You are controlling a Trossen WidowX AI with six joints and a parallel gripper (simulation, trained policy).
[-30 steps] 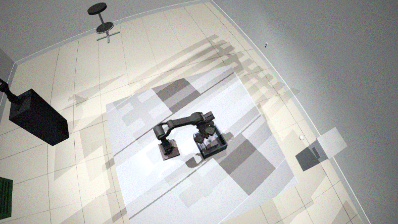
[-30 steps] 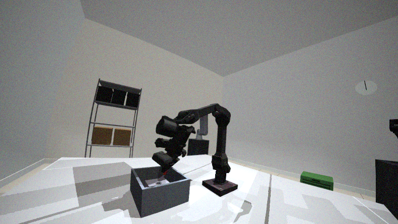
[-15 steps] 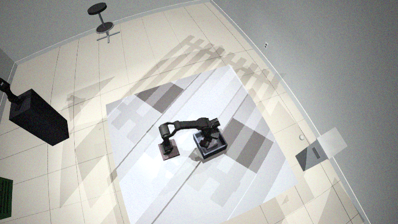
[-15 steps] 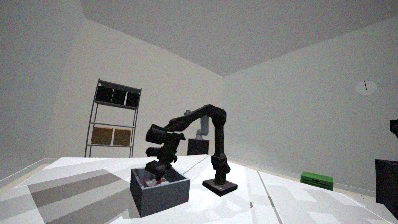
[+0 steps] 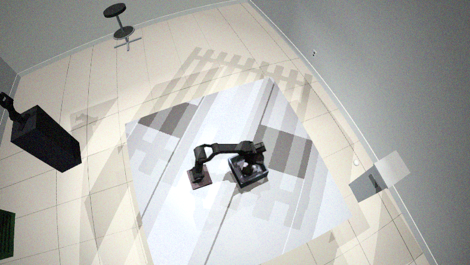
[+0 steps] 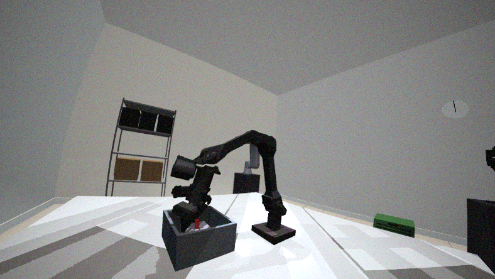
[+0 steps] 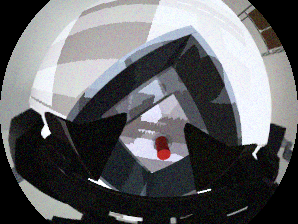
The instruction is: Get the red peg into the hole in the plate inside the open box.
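The red peg lies 3 cm behind my gripper tip, 1 cm to the left of it and 2 cm below it. Also, from my gripper tip: grey box: 3 cm behind, 1 cm to the left, 4 cm below.
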